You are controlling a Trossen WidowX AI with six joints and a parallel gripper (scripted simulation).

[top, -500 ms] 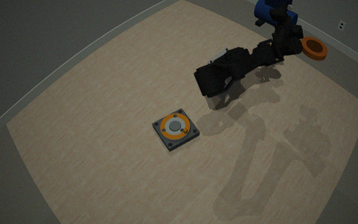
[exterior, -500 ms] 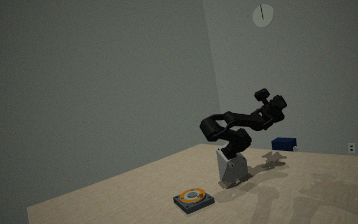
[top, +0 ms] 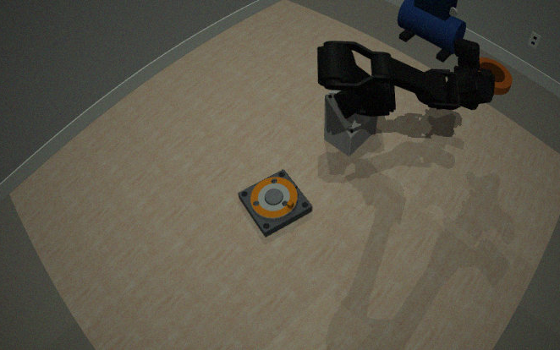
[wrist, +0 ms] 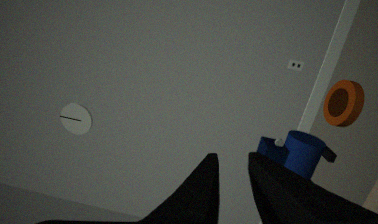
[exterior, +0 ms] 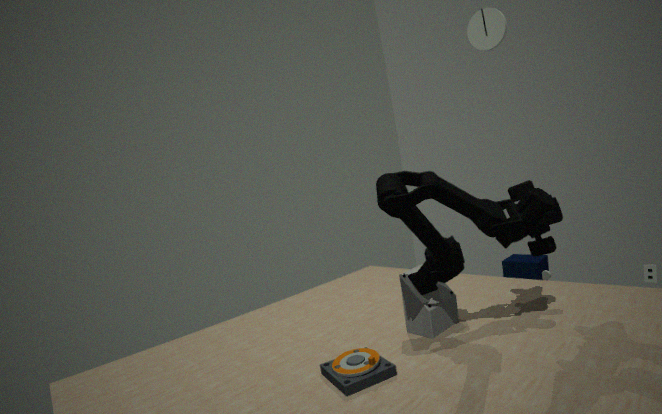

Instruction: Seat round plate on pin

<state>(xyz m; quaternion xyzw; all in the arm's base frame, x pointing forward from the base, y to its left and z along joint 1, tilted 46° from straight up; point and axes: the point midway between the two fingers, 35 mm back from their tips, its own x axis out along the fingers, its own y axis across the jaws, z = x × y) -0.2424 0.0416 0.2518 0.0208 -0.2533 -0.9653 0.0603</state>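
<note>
My gripper tip is now 56 cm short of the square base, 17 cm to the left of it and 23 cm above it.
</note>
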